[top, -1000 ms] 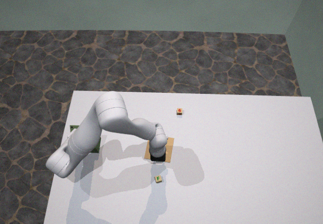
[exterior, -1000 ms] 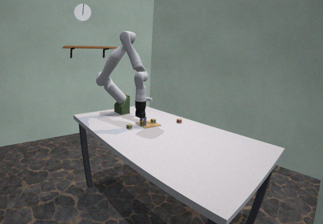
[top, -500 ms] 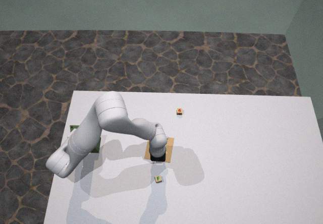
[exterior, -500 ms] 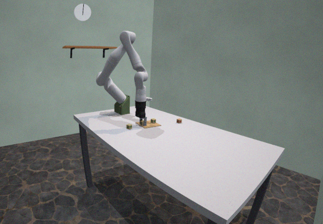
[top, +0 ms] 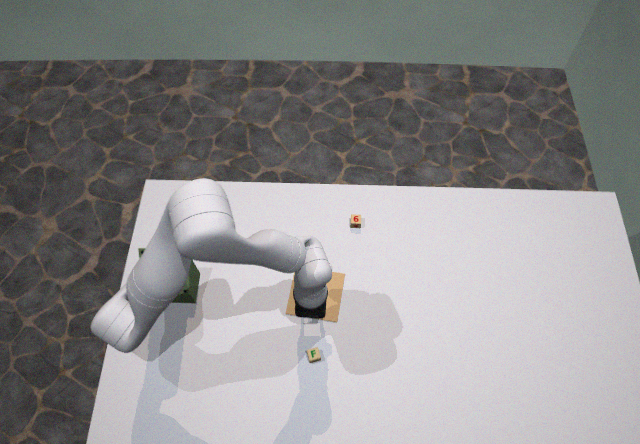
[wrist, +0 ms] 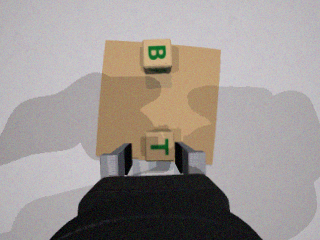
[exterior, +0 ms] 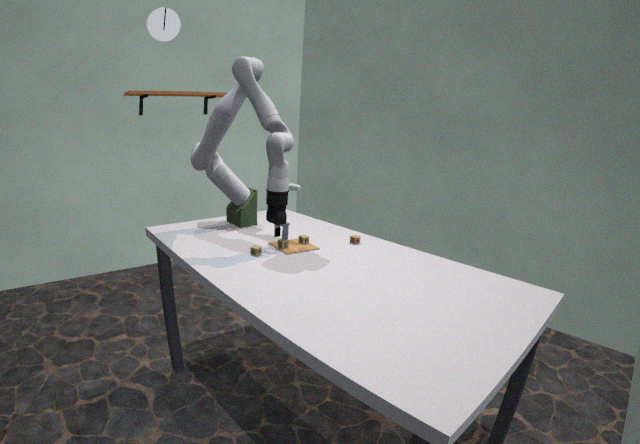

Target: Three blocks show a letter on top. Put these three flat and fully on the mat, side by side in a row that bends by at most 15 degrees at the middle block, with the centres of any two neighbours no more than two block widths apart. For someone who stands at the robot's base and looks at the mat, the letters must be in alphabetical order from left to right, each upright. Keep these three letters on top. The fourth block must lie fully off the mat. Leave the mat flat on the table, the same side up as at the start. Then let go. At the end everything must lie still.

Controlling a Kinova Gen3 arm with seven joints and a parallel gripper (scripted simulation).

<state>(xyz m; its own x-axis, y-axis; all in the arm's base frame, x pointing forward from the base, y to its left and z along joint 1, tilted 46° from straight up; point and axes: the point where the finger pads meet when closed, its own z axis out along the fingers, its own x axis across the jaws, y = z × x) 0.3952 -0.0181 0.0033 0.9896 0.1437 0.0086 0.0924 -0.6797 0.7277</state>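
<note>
My gripper is now 2 cm short of the F block, 12 cm to the left of it and 4 cm above it. The rest, counted from my hand: tan mat (5 cm to the left, 5 cm below); 6 block (8 cm ahead, 29 cm to the left, 4 cm below); B block (10 cm to the left, 4 cm below).
</note>
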